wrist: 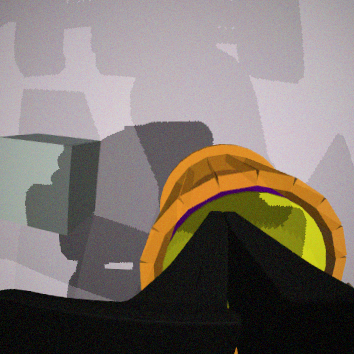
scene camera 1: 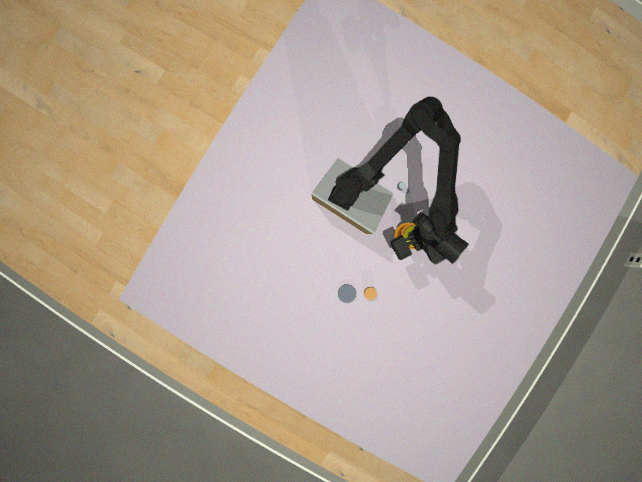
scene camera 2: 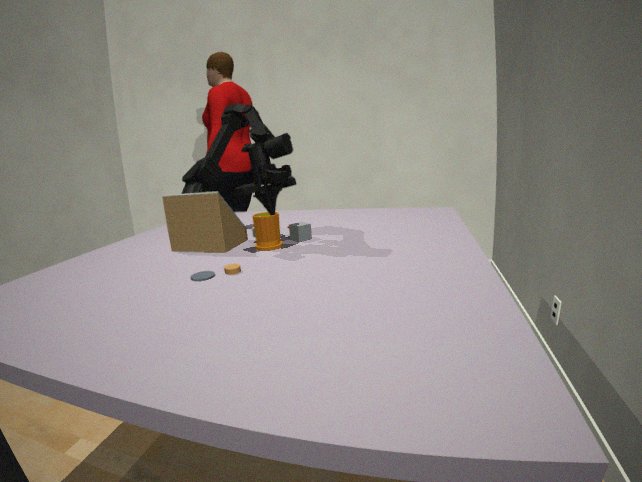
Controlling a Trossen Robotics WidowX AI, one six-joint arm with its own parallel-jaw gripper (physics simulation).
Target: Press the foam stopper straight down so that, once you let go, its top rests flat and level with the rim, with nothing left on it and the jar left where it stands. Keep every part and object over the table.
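Observation:
The orange jar (scene camera 1: 399, 228) (scene camera 2: 267, 233) (wrist: 255, 178) stands upright on the table. The yellow-green foam stopper (scene camera 1: 408, 230) (scene camera 2: 264, 214) (wrist: 316, 250) sits inside its mouth. In the wrist view a thin purple strip shows along the stopper's far edge, and some inner wall shows at the right. My gripper (scene camera 1: 413, 240) (scene camera 2: 272, 213) (wrist: 220, 223) is shut and empty, pointing down with its tips at the stopper's top. The fingers hide the stopper's near part; whether they touch it and whether it is level, I cannot tell.
A wedge-shaped block (scene camera 1: 334, 173) (scene camera 2: 194, 223) stands beside the jar, near the arm's base. A grey-green cube (scene camera 2: 299, 231) (wrist: 30, 165) stands on the other side. A grey disc (scene camera 1: 346, 293) (scene camera 2: 202, 276) and a small orange disc (scene camera 1: 370, 293) (scene camera 2: 232, 269) lie apart from the jar.

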